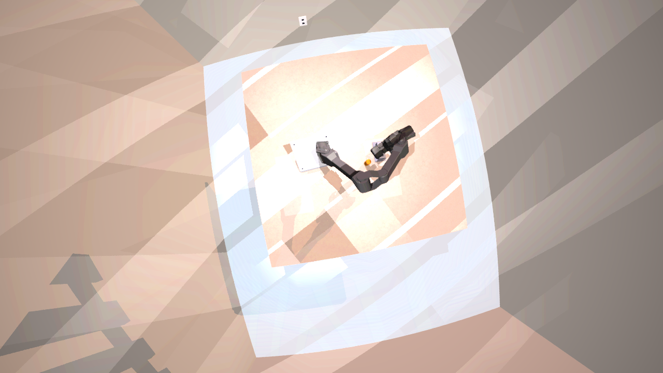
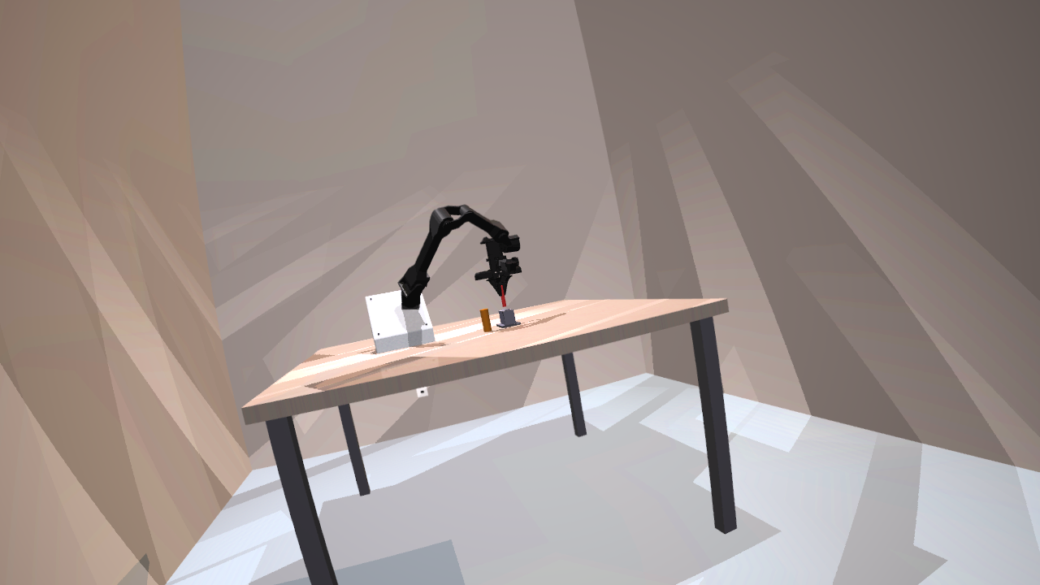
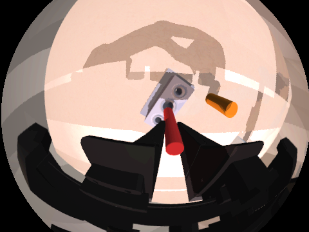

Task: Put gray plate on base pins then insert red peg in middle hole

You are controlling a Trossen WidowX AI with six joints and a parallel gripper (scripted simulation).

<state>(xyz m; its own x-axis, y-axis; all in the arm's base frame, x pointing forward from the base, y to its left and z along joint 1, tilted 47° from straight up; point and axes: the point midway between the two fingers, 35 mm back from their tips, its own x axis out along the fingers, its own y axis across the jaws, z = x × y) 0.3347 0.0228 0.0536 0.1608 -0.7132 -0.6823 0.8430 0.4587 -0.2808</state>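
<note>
Right now the red peg is right at my gripper tip. Also, from my gripper tip: pin base: 10 cm below; then yellow-orange object: 9 cm behind, 7 cm to the right, 7 cm below; then gray plate: 7 cm below.
</note>
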